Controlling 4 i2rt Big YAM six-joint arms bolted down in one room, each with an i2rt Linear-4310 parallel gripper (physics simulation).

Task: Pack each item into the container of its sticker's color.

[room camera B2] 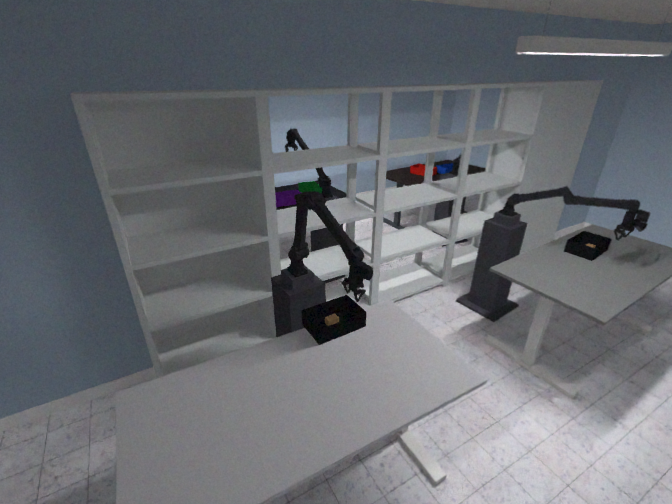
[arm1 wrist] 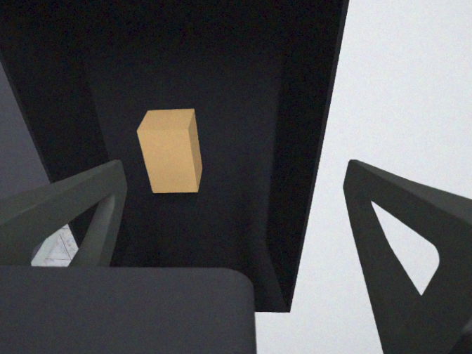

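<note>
In the arm1 wrist view a tan block [arm1 wrist: 170,155] lies in a black bin; no sticker shows on its visible faces. My arm1 gripper [arm1 wrist: 235,172] is open and empty above the bin. In the room view a tan block [room camera B2: 331,319] lies in the black bin on the near table, and the near arm's gripper [room camera B2: 356,296] hangs above that bin's back right side. Another tan item [room camera B2: 590,245] lies in the right table's black bin; the right arm's gripper [room camera B2: 620,235] hangs beside it. Purple [room camera B2: 287,198], green [room camera B2: 309,187], red [room camera B2: 420,169] and blue [room camera B2: 445,168] containers stand behind the shelves.
A white shelf unit [room camera B2: 384,124] stands between the near tables and the back tables. The near table [room camera B2: 260,412] and the right table [room camera B2: 580,287] stand apart. A far arm [room camera B2: 307,152] rises behind the shelves; its fingers are too small to judge.
</note>
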